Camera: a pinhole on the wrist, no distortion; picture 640 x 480 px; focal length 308.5 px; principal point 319.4 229.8 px. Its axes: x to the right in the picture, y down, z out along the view. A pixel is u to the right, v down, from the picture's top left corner.
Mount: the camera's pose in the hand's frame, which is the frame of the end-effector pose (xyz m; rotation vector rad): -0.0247 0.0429 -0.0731 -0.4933 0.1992 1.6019
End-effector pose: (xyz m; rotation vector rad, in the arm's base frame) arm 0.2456 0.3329 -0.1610 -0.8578 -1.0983 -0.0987
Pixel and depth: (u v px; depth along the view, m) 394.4 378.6 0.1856
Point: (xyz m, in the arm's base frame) 0.2017 0.4251 -0.3564
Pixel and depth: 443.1 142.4 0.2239
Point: 0.2743 0.5471 -0.2746
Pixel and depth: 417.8 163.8 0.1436
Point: 0.2737 0.4519 -0.2549
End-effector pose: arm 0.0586 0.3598 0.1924 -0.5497 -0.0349 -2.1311
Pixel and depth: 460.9 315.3 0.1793
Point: 0.2756 0.3447 0.1544
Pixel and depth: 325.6 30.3 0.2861
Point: 0.2330 0.2190 0.3883
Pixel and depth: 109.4 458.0 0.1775
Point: 0.1873 0.5328 0.2231
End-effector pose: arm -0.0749 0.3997 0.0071 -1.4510 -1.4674 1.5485
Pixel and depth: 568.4 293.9 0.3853
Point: -0.0119 0.0727 -0.3988
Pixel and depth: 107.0 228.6 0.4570
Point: -0.4948 0.1629 0.0036
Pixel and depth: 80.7 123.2 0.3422
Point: -0.4314 0.3182 -0.0294
